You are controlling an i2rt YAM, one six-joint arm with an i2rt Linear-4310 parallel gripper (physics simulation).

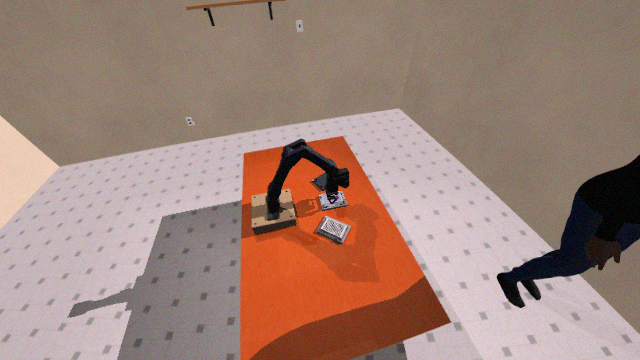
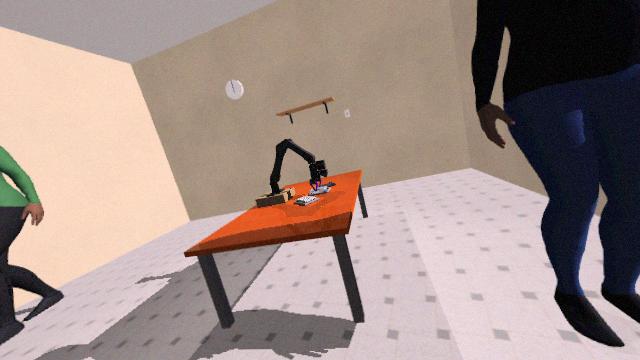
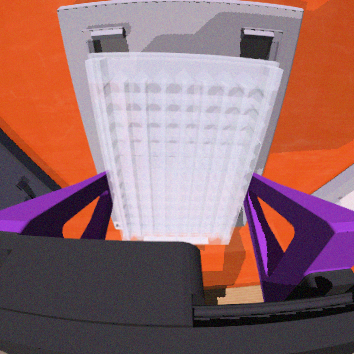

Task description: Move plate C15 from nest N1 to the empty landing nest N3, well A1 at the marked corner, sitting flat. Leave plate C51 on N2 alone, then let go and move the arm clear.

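Note:
My gripper (image 1: 333, 199) (image 2: 315, 186) (image 3: 178, 177) points down with its purple fingers against both long sides of the clear well plate C15 (image 3: 175, 125); it is shut on it. The plate looks roughly level over a light grey nest (image 1: 344, 204) (image 3: 175, 25). Two clips of the nest show beyond the plate's far edge. The height between plate and nest is hard to tell. A white plate (image 1: 334, 227) (image 2: 307, 199), likely C51, sits on another grey nest (image 1: 340, 241). A dark nest (image 1: 319, 182) (image 3: 20, 175) lies on the other side. Nest labels and the A1 mark are unreadable.
The arm's wooden base block (image 1: 260, 216) (image 2: 270, 200) stands on the orange table (image 1: 285, 290) (image 2: 240, 232). A person (image 1: 580, 230) (image 2: 555, 125) in dark clothes stands beside the table. Another person in green (image 2: 17, 175) is at the left. Shadows cross the table.

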